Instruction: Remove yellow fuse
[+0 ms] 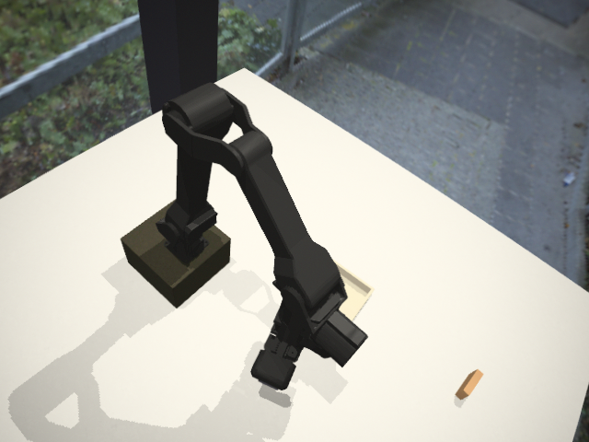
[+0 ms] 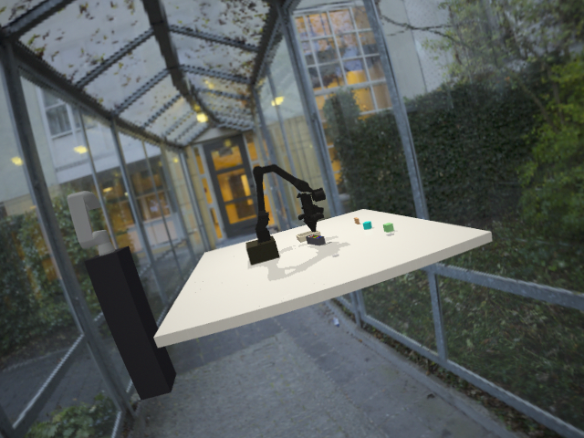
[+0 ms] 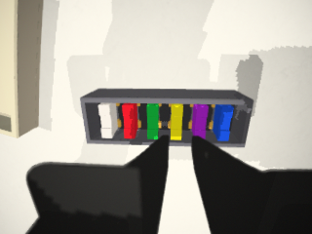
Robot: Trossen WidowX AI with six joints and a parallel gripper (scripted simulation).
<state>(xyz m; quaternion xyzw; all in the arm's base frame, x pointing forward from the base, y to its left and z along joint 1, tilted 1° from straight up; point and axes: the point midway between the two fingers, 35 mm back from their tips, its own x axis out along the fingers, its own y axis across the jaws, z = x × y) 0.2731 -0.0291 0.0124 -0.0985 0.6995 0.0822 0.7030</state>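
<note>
Right now the yellow fuse is 40 mm below my gripper tip. From my gripper tip the other things lie so: purple fuse (10 mm ahead, 20 mm to the right, 40 mm below); cream tray (10 mm ahead, 190 mm to the left, 70 mm below); green fuse (20 mm to the left, 40 mm below).
</note>
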